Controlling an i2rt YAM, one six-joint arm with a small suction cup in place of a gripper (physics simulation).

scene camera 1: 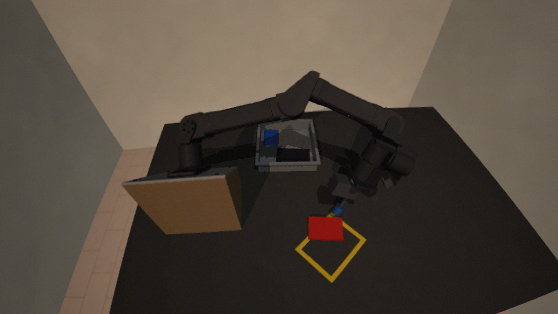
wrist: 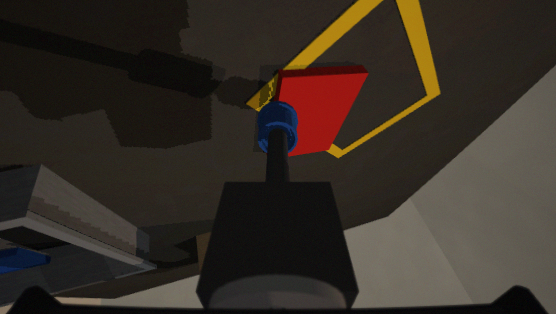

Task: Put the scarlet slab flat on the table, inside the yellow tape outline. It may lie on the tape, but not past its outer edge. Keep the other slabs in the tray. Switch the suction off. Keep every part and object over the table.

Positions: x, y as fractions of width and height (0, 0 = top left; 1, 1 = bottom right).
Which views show the scarlet slab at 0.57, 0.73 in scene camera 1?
Scene camera 1 and the wrist view: all of them.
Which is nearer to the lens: the scarlet slab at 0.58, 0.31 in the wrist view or the grey tray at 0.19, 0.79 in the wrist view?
The scarlet slab.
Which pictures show the grey tray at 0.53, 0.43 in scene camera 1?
Scene camera 1 and the wrist view: all of them.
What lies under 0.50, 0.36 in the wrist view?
My suction cup.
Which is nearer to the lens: the scarlet slab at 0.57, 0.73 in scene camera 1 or the grey tray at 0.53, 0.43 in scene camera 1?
The scarlet slab.
